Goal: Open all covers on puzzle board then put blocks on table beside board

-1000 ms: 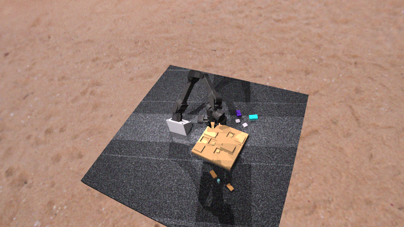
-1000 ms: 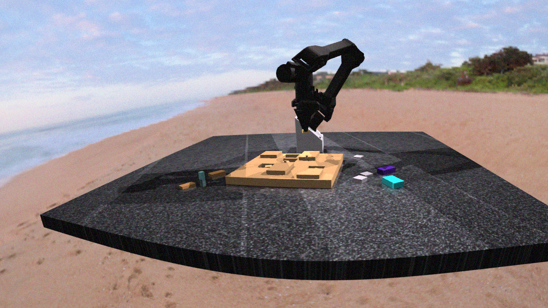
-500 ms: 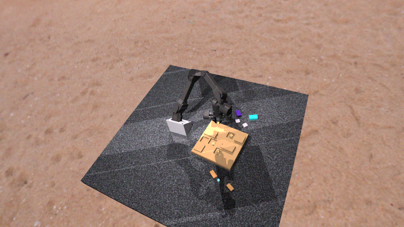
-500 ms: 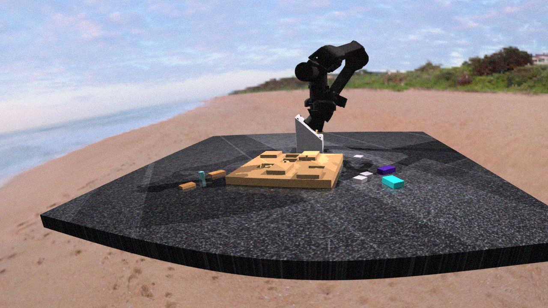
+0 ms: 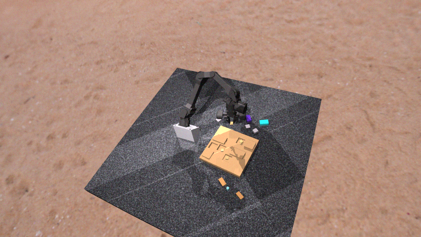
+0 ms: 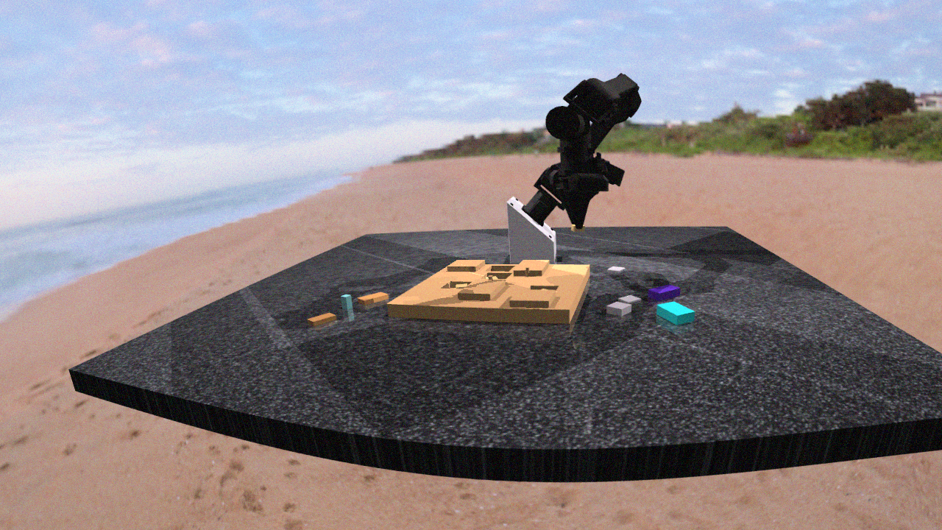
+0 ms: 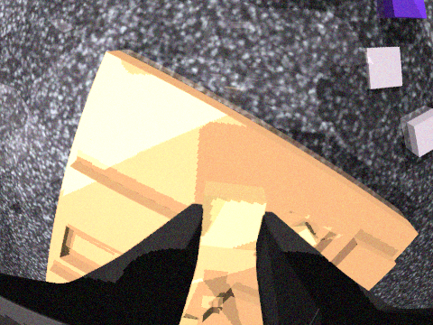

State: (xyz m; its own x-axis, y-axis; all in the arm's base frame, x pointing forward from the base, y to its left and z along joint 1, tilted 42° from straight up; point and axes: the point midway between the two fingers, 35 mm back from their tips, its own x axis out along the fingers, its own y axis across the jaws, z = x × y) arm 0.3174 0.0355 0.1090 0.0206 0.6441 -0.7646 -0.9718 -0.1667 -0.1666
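The tan puzzle board lies 150 mm to the right of my gripper tip, 90 mm below it and 30 mm ahead of it. The rest, counted from my gripper tip: purple block (150 mm to the left, 100 mm below, 80 mm ahead); then small cyan block (410 mm to the right, 100 mm below, 100 mm ahead).
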